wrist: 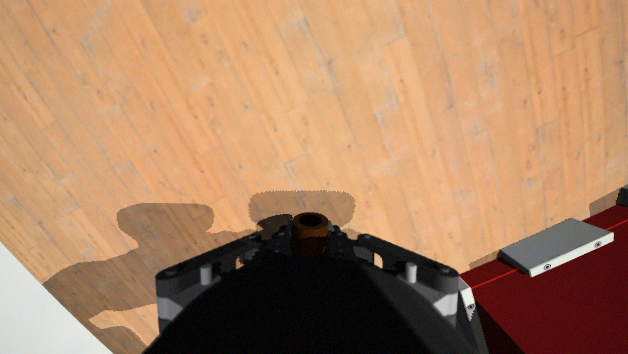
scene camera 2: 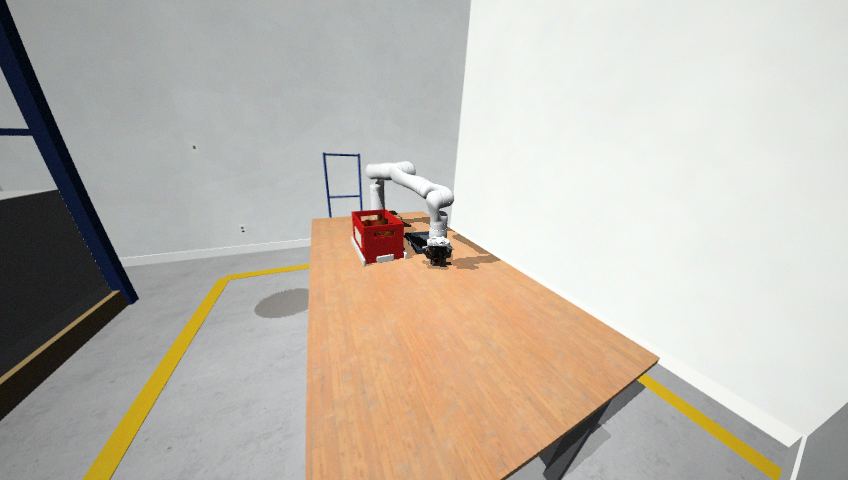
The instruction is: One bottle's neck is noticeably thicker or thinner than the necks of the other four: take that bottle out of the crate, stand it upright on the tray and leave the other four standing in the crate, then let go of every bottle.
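Frame: origin at the arm's base, x ahead, y right, z down, level; millimetres.
Where they show: gripper, fingertip midpoint: (wrist: 309, 230) (scene camera 2: 436, 264).
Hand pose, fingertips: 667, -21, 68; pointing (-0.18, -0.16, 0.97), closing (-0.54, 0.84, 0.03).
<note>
Each offset is from my fingertips to the top centre of the thing, as dx, dy, dz. "spot": to the spot under its first point. Level surfaces: height alone.
My gripper (scene camera 2: 439, 261) (wrist: 309, 230) is low over the table, beyond the tray's near end, and is shut on the neck of a brown bottle {-39, -26, -72} (wrist: 311, 231). The bottle's open mouth faces up towards the wrist camera; its body is hidden under the gripper. The dark tray {spot: -293, -58, -3} (scene camera 2: 415, 240) lies between the crate and the gripper, partly hidden by the gripper. The red crate {-279, +180, -173} (scene camera 2: 386, 246) (wrist: 575, 310) stands left of the tray in the scene view. Brown bottles {-276, +138, -161} (scene camera 2: 381, 222) show inside it, too small to count or compare their necks.
Pale brackets {spot: -132, +195, -16} (scene camera 2: 385, 258) (wrist: 557, 246) sit against the crate's base. The wooden table {dz +2} (scene camera 2: 416, 356) (wrist: 300, 100) extends towards the scene camera. A white wall (scene camera 2: 624, 148) runs along the table's right side. Blue metal frames stand behind the table and at the far left.
</note>
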